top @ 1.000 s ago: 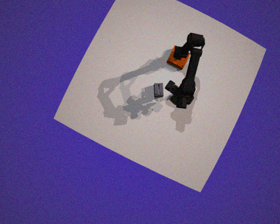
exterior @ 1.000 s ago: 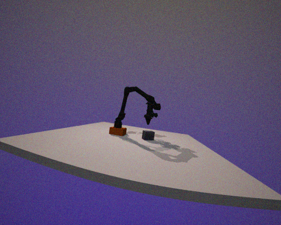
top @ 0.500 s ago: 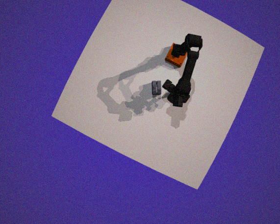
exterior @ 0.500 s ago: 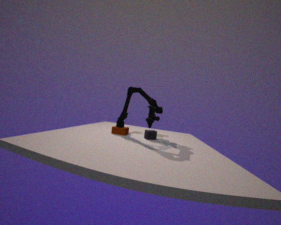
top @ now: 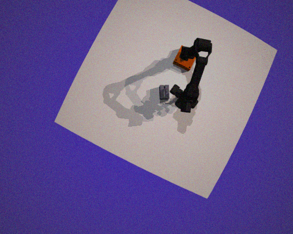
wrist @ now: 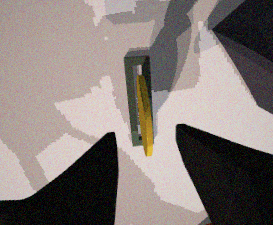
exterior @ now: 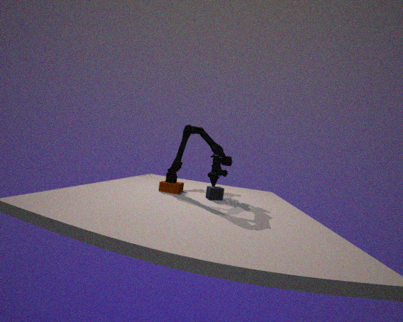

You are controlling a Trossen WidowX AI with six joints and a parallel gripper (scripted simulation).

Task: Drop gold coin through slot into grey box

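Now: gripper tip 3 cm above the gold coin.
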